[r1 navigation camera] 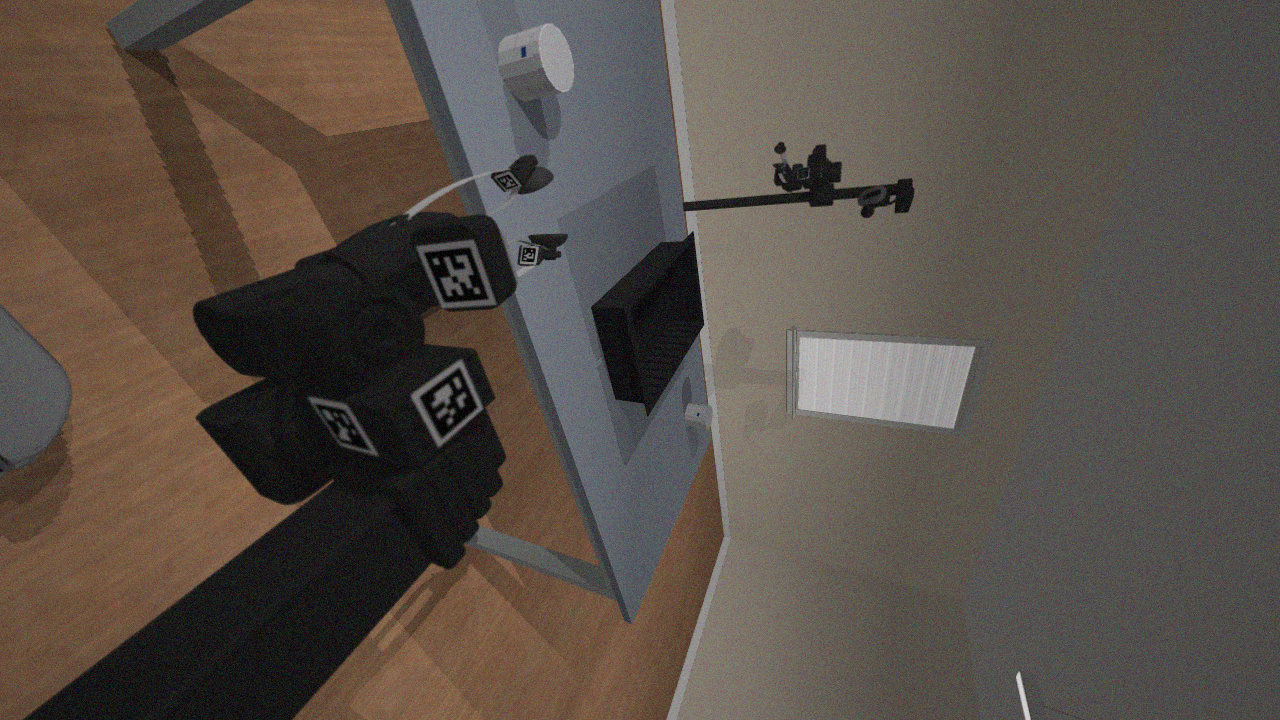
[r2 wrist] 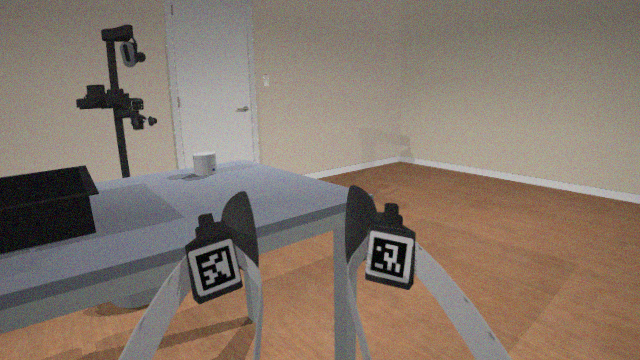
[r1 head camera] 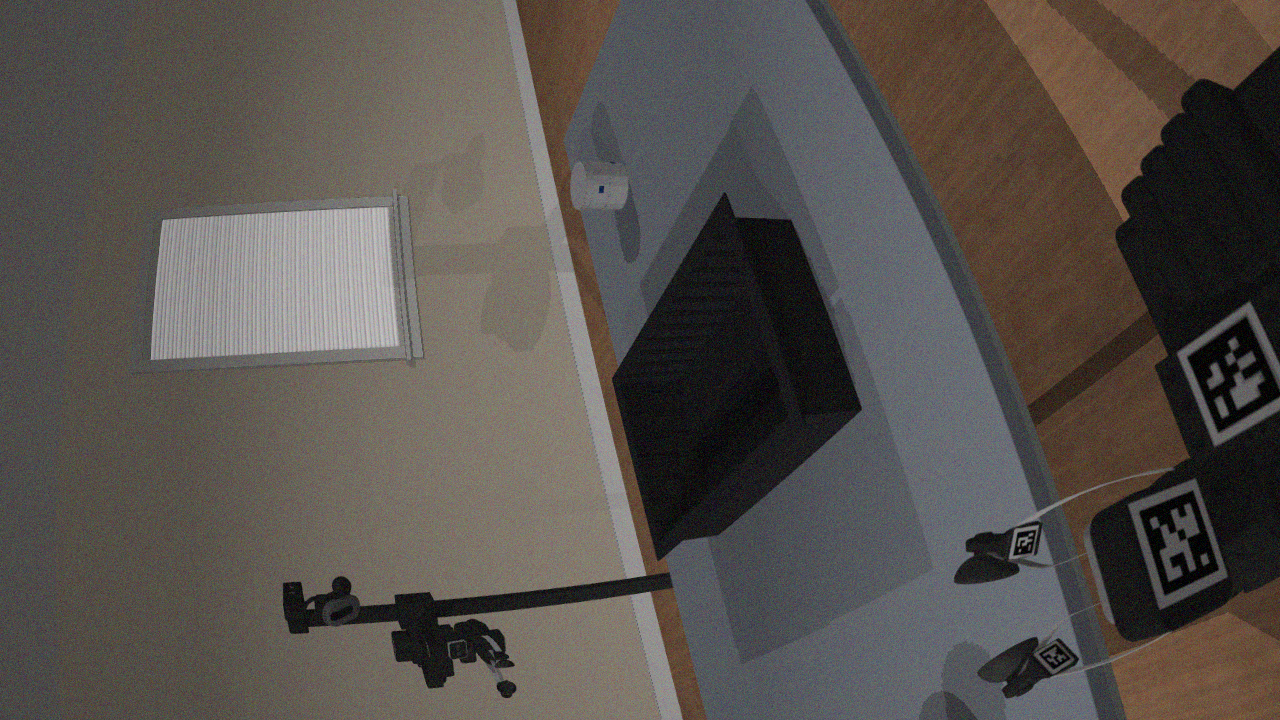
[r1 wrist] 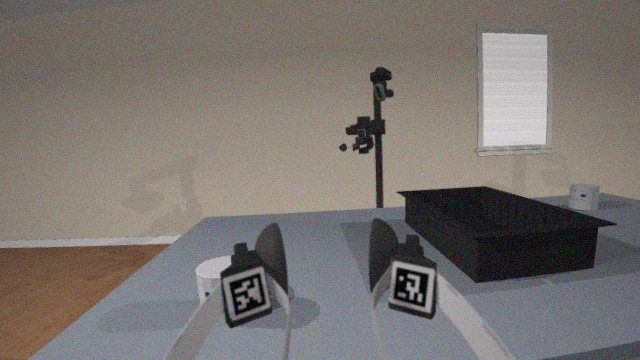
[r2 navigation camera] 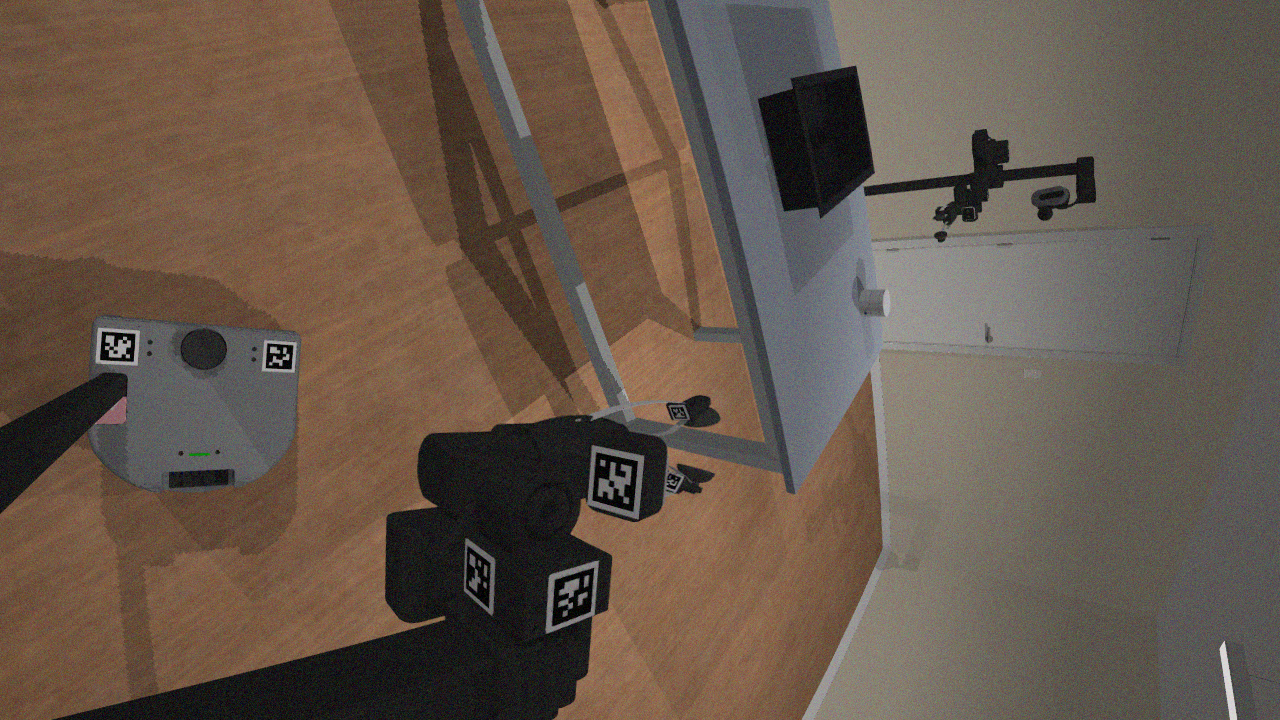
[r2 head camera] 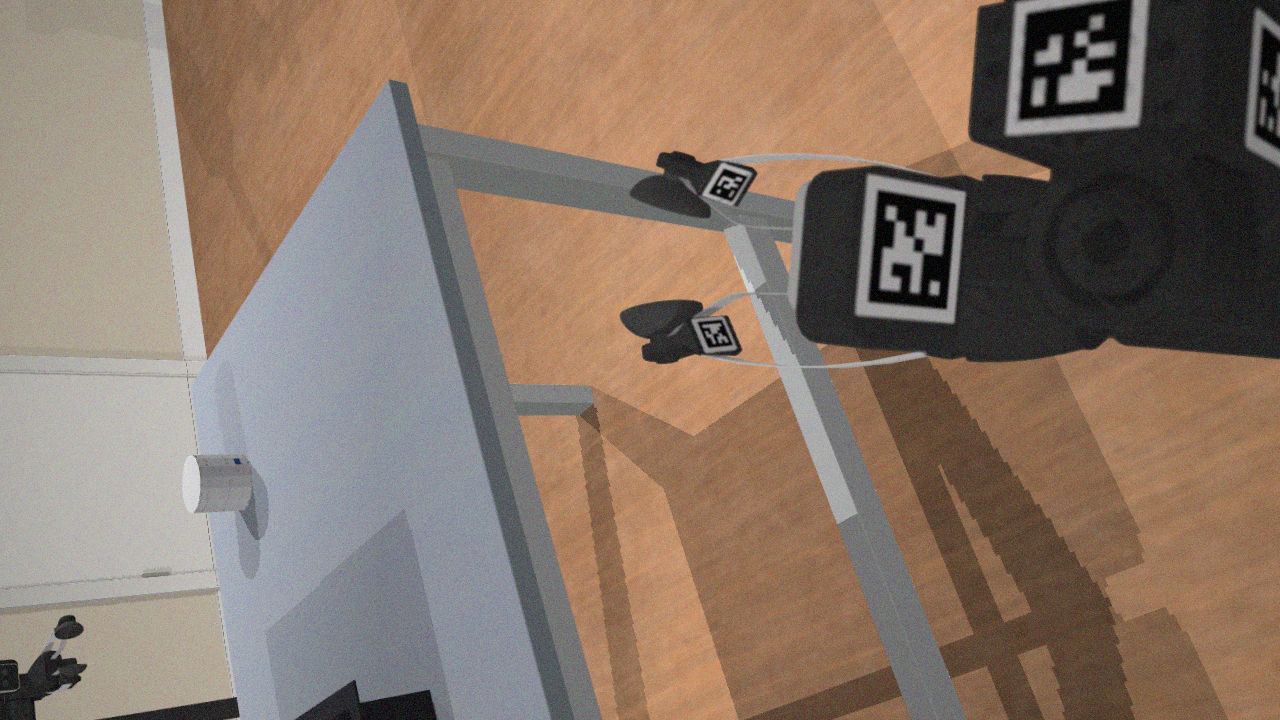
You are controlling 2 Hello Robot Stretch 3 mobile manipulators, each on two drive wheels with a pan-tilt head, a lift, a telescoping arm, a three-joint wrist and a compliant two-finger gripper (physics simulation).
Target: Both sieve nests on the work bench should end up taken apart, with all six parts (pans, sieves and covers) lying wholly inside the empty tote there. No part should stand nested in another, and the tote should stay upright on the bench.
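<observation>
The black tote (r1 head camera: 796, 313) (r1 navigation camera: 617, 358) (r1 wrist: 540, 255) (r2 navigation camera: 787, 152) (r2 wrist: 50, 220) stands upright on the bench (r1 head camera: 859, 179) (r1 wrist: 550, 320) (r2 head camera: 358, 268). One white round sieve nest (r1 navigation camera: 537, 62) (r1 wrist: 212, 280) (r2 head camera: 217, 483) (r2 navigation camera: 874, 302) (r2 wrist: 204, 164) stands at r1's left. The other white nest (r1 head camera: 599, 186) (r1 navigation camera: 697, 414) (r1 wrist: 584, 197) stands beyond the tote from r1. The r1 gripper (r1 head camera: 995, 617) (r1 navigation camera: 541, 210) (r1 wrist: 327, 255) is open above the bench's near edge, right of the nearer nest. The r2 gripper (r2 head camera: 664, 255) (r2 navigation camera: 702, 443) (r2 wrist: 301, 222) is open off the bench's edge, near a corner.
The other robot's dark mast (r1 head camera: 537, 598) (r1 wrist: 379, 175) (r2 navigation camera: 930, 183) (r2 wrist: 120, 145) rises across the bench in each robot's views. A bench leg (r2 wrist: 344, 280) stands below r2's fingers. A white door (r2 wrist: 215, 75) is in the wall beyond. The tote's inside is dark.
</observation>
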